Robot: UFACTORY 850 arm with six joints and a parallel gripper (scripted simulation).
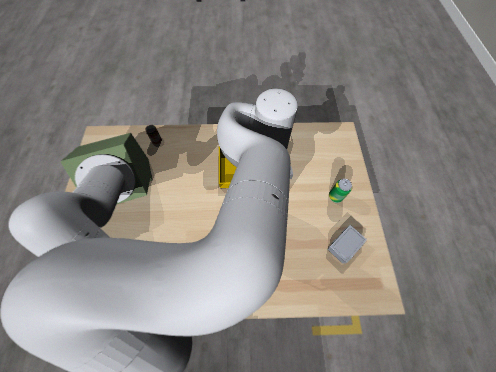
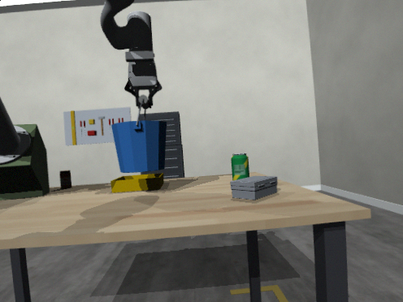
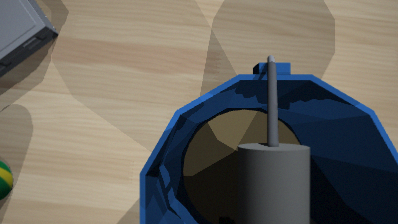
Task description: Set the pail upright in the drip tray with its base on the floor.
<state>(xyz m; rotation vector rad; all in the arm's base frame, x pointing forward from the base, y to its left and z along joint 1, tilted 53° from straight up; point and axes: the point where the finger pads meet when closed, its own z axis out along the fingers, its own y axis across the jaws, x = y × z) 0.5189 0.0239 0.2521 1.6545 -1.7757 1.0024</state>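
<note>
Right now the blue pail is 1 cm behind my hand and 10 cm below it. Also, from my hand: thin grey handle: 1 cm behind, 3 cm below; then grey case: 29 cm ahead, 22 cm to the right, 30 cm below; then yellow drip tray: 3 cm behind, 24 cm to the left, 32 cm below.
</note>
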